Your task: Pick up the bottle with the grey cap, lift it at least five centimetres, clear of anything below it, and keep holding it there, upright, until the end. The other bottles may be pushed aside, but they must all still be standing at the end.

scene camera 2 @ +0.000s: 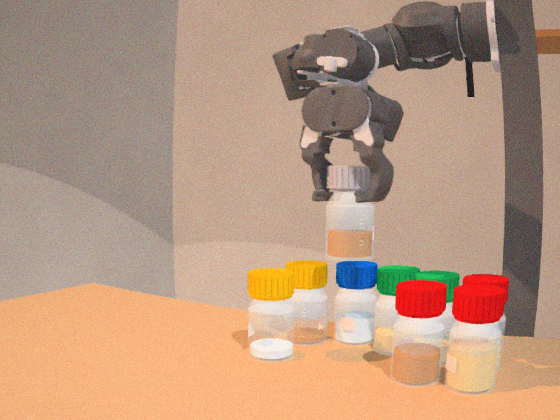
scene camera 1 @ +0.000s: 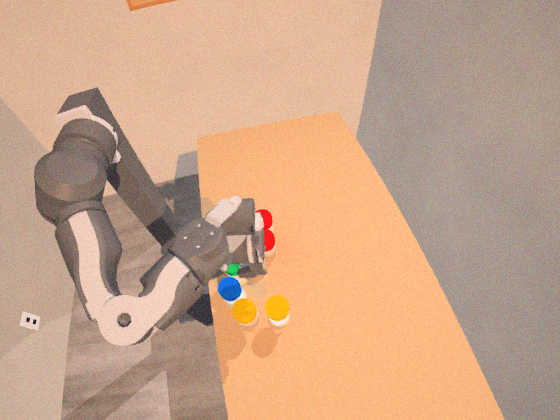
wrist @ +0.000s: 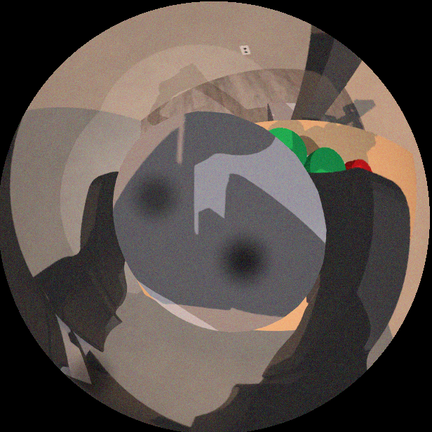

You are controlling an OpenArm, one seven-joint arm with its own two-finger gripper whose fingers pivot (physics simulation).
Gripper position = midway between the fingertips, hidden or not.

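I see a grey-capped bottle [scene camera 2: 350,226] and a blue-capped bottle [scene camera 2: 355,301]. The wrist view shows me the grey-capped bottle [wrist: 217,218] too, while the wrist view does not show the blue-capped bottle, hidden by the grey-capped bottle. Then there is my gripper [scene camera 2: 347,201]; scene camera 1 shows my gripper [scene camera 1: 253,261], and the wrist view also shows my gripper [wrist: 227,227].
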